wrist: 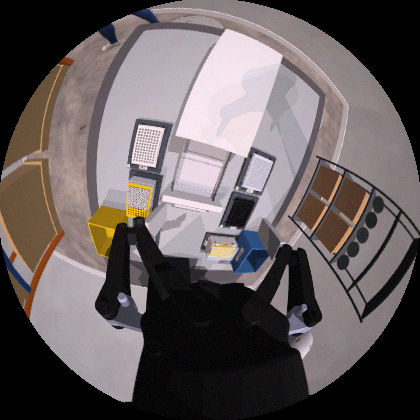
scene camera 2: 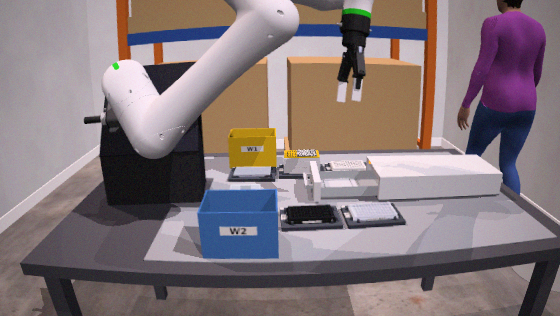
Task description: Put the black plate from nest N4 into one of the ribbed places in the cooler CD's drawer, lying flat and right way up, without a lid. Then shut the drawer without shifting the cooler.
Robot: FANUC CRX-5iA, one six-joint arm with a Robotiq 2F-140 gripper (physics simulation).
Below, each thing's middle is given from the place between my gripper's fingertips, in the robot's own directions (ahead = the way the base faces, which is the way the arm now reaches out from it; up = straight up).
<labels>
The drawer (scene camera 2: pixel 358 182) is 250 mm below my hand, 10 mm to the right of it and 10 mm ahead of it. Round my hand: clear plate (scene camera 2: pixel 366 211) (270 mm below, 210 mm to the right, 20 mm ahead); then yellow-topped rack (scene camera 2: pixel 295 161) (250 mm below, 190 mm to the left, 110 mm behind); then white plate (wrist: pixel 147 141) (270 mm below, 170 mm to the left, 60 mm ahead).
</labels>
